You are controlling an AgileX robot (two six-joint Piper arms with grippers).
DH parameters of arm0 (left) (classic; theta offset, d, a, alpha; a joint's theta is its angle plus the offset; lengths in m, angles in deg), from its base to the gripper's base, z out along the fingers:
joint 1: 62.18 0.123 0 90
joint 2: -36.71 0 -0.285 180
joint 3: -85.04 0 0.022 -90
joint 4: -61.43 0.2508 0 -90
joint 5: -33.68 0 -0.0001 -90
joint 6: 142.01 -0.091 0 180
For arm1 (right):
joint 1: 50.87 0.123 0 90
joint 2: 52.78 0 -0.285 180
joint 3: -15.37 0 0.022 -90
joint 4: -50.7 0.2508 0 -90
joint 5: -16.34 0 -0.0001 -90
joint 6: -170.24 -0.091 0 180
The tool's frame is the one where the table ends.
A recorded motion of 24 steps. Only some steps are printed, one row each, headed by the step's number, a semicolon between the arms.
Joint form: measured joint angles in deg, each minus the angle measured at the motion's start. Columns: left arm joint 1, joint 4, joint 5, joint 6, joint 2, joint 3; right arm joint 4, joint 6, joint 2, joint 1, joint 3, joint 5.
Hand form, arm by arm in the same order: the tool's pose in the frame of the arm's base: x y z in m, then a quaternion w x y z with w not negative. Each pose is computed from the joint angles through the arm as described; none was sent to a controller.
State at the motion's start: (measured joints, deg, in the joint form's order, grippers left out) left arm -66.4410 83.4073 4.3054 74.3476 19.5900 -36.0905; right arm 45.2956 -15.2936 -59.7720 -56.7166 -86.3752 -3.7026
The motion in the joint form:
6: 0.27 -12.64 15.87 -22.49 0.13 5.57; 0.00 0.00 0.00 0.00 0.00 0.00
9: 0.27 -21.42 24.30 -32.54 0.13 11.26; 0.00 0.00 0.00 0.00 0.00 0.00
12: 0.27 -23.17 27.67 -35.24 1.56 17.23; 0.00 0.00 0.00 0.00 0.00 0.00
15: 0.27 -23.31 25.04 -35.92 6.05 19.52; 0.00 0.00 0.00 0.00 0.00 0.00
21: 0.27 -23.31 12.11 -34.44 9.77 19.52; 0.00 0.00 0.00 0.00 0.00 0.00
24: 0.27 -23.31 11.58 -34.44 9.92 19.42; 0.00 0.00 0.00 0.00 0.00 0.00
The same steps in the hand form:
6: 0.0629 -0.0009 0.2578 0.67608 -0.01792 0.73563 -0.03789; 0.0524 -0.0083 0.1764 0.60597 0.05345 0.79261 -0.04137
9: 0.0676 -0.0046 0.2373 0.69207 0.00428 0.72050 -0.04356; 0.0524 -0.0083 0.1764 0.60597 0.05345 0.79261 -0.04137
12: 0.0674 -0.0048 0.2087 0.68500 0.01089 0.72747 -0.03793; 0.0524 -0.0083 0.1764 0.60597 0.05345 0.79261 -0.04137
15: 0.0615 -0.0045 0.1960 0.68242 0.01477 0.72997 -0.03496; 0.0524 -0.0083 0.1764 0.60597 0.05345 0.79261 -0.04137
21: 0.0543 -0.0044 0.1795 0.62112 0.00762 0.78257 -0.04168; 0.0524 -0.0083 0.1764 0.60597 0.05345 0.79261 -0.04137
24: 0.0539 -0.0044 0.1794 0.61921 0.00771 0.78408 -0.04163; 0.0524 -0.0083 0.1764 0.60597 0.05345 0.79261 -0.04137

